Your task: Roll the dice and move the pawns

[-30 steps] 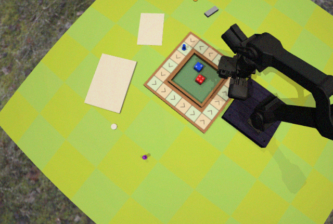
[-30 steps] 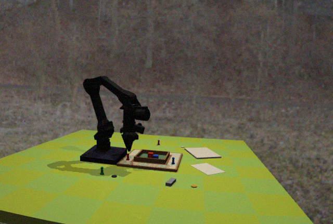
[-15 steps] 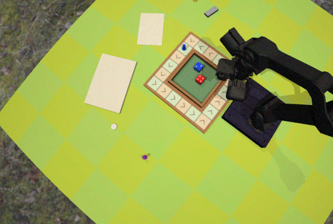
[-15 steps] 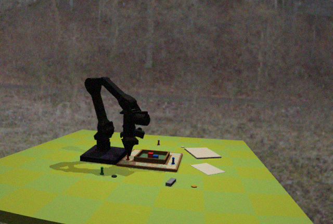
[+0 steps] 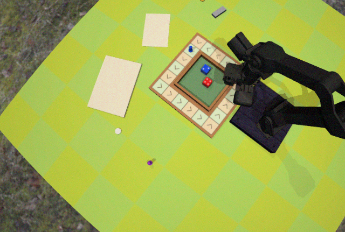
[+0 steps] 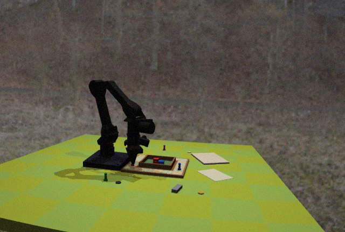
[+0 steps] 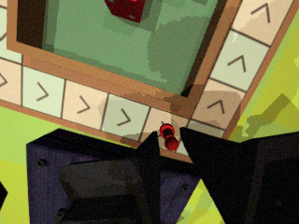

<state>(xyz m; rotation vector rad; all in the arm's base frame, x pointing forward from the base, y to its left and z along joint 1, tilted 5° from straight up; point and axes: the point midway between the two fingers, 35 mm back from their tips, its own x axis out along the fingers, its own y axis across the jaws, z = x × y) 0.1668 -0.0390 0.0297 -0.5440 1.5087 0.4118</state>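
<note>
My gripper tip is 220 mm short of the blue pawn, 40 mm to the right of it and 10 mm below it. The rest, counted from my gripper tip: red pawn (10 mm above); green tray (100 mm ahead, 80 mm to the left, 20 mm below); red die (90 mm ahead, 80 mm to the left).
</note>
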